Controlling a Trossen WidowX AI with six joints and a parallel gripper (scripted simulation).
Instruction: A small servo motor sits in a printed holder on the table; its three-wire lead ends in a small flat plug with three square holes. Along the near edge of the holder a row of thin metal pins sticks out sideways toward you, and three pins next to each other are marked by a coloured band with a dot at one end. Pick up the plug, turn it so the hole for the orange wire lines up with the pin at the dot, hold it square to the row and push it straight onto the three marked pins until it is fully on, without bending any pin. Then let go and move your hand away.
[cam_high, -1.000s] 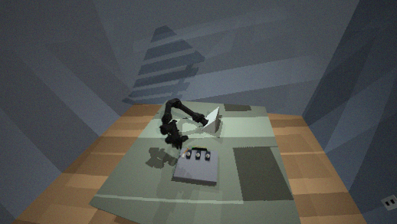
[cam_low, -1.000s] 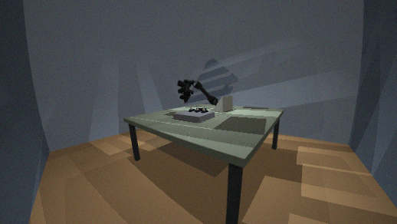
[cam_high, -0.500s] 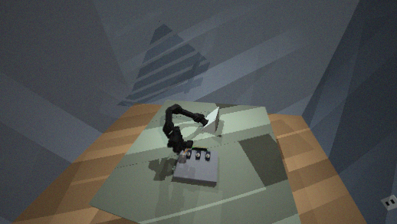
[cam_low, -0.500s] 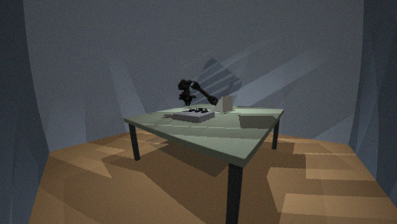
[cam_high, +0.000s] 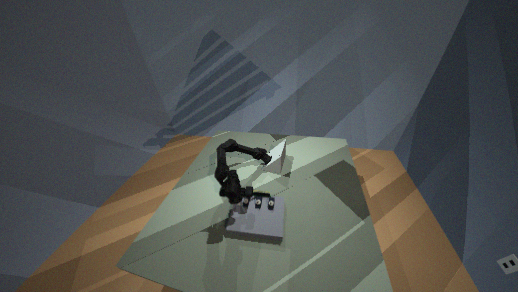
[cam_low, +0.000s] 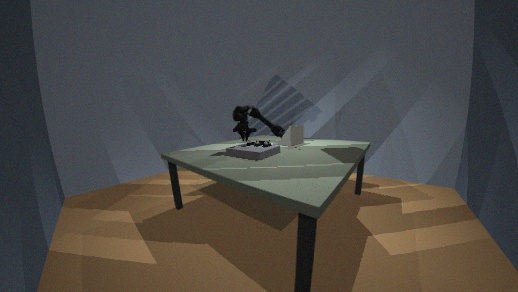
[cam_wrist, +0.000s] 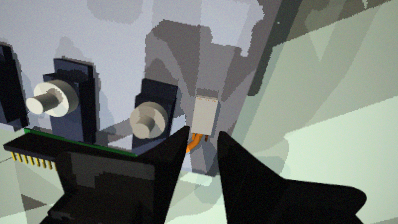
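Now: the green band 70 mm behind my gripper tip and 60 mm to the left of it. From my gripper tip the other things lie so: grey printed holder 120 mm to the left, 90 mm ahead, 50 mm below.
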